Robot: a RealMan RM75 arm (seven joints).
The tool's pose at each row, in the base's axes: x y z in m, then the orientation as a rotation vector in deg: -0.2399, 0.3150, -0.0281, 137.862, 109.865, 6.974; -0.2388, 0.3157, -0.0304, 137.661, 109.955, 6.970; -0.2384, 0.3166, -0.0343, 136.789, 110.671, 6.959; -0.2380, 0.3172, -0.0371, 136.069, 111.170, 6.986; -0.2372, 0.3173, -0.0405, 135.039, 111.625, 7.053; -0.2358, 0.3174, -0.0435, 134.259, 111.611, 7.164; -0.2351, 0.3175, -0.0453, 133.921, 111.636, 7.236; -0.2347, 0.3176, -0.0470, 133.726, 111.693, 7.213; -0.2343, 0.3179, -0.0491, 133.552, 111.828, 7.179
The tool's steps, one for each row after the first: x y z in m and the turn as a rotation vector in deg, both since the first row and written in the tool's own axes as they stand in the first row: 0.0009, 0.0007, 0.0024, -0.078, -0.057, -0.131; 0.0018, 0.0005, 0.0063, -0.249, -0.166, -0.857; 0.0024, 0.0005, 0.0091, -0.448, -0.272, -1.413; 0.0026, 0.0009, 0.0126, -0.870, -0.509, -2.085; 0.0029, 0.0019, 0.0157, -1.394, -0.801, -2.424; 0.0031, 0.0024, 0.0176, -1.614, -0.901, -2.586; 0.0033, 0.0026, 0.0193, -1.695, -0.976, -2.701; 0.0036, 0.0027, 0.0215, -1.718, -1.015, -2.845
